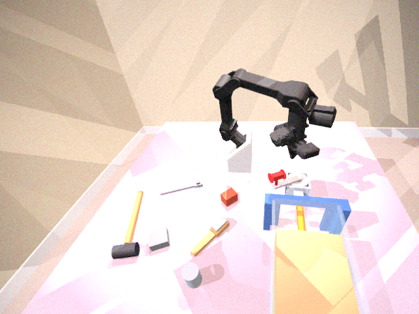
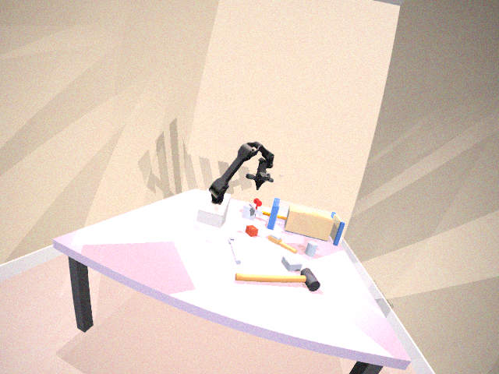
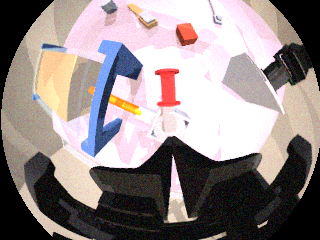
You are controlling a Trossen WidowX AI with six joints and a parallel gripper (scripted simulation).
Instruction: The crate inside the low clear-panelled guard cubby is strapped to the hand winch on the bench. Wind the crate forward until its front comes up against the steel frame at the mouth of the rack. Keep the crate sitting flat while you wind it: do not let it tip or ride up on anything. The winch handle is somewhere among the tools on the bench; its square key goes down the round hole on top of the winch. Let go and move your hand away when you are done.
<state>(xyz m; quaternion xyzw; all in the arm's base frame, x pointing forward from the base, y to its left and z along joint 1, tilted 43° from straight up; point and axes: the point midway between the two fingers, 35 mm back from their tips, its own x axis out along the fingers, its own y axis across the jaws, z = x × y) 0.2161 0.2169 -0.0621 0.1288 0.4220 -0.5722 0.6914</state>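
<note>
The red knob is 80 mm below my gripper tip, 50 mm to the right of it and 20 mm ahead of it. The rest, counted from my gripper tip: grey winch: 190 mm below, 40 mm behind, 30 mm to the left; then frame: 140 mm ahead, 110 mm below, 30 mm to the left; then crank handle: 110 mm below, 20 mm to the right, 10 mm ahead.
</note>
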